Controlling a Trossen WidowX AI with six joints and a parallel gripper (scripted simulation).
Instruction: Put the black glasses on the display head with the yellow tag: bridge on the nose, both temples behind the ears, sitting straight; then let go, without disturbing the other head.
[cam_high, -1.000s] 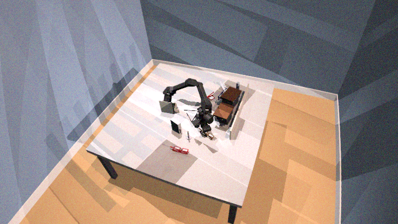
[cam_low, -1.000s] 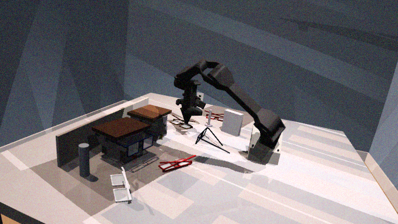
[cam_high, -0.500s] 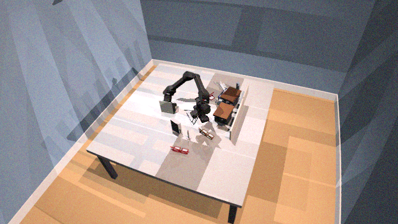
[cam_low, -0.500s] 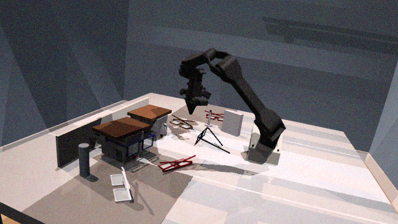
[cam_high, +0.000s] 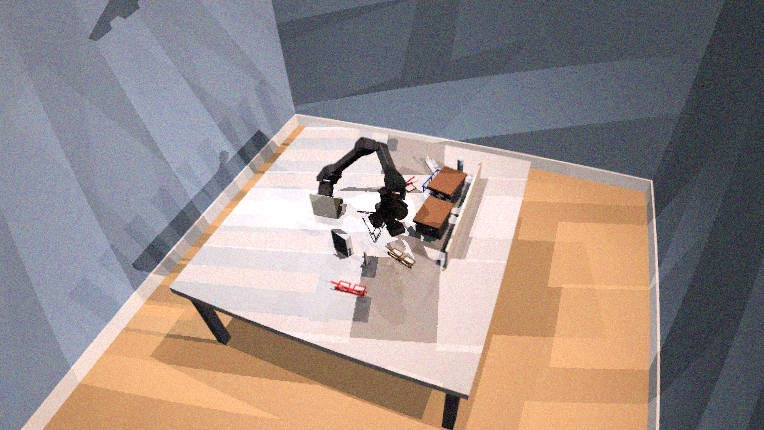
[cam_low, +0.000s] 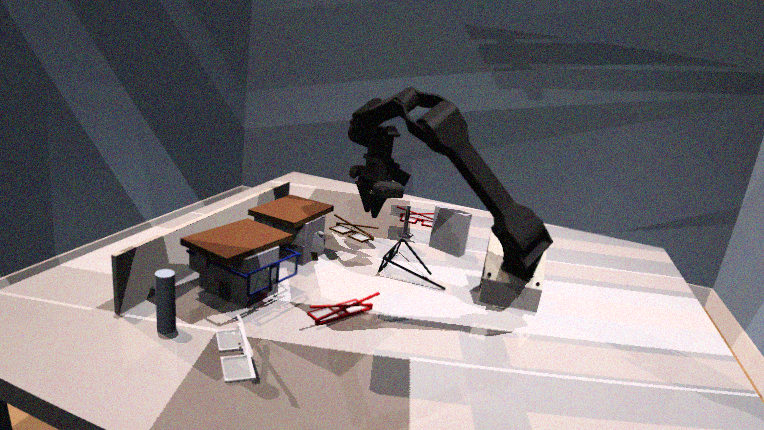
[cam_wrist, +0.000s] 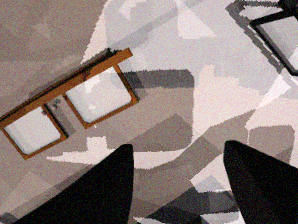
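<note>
The grey box is 170 mm behind my gripper tip, 110 mm to the right of it and 30 mm below it. Also, from my gripper tip: low wall panel 220 mm ahead, 280 mm to the left, 30 mm below.
</note>
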